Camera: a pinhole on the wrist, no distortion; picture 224 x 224 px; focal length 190.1 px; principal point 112.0 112.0 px. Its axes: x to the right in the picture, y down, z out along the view. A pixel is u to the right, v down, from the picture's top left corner.
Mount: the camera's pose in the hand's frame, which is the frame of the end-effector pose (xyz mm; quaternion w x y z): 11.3 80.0 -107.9 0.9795 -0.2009 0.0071 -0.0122
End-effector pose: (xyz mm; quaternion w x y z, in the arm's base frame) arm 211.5 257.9 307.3 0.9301 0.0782 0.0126 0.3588
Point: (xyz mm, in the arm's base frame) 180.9 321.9 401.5
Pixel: 123.0 32.9
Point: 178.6 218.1 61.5
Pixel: behind the camera
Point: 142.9 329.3 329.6
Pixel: 86.4 68.6
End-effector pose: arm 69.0 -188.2 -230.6 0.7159 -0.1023 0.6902 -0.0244
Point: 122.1 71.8 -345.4
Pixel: 151.5 190.0
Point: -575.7 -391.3 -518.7
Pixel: behind the camera
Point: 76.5 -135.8 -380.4
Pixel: outside the picture
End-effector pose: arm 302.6 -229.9 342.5 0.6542 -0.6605 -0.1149 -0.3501
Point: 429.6 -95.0 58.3
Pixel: 23.3 167.0
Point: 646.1 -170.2 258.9
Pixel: 208.5 155.4
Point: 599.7 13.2 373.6
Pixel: 177.4 56.3
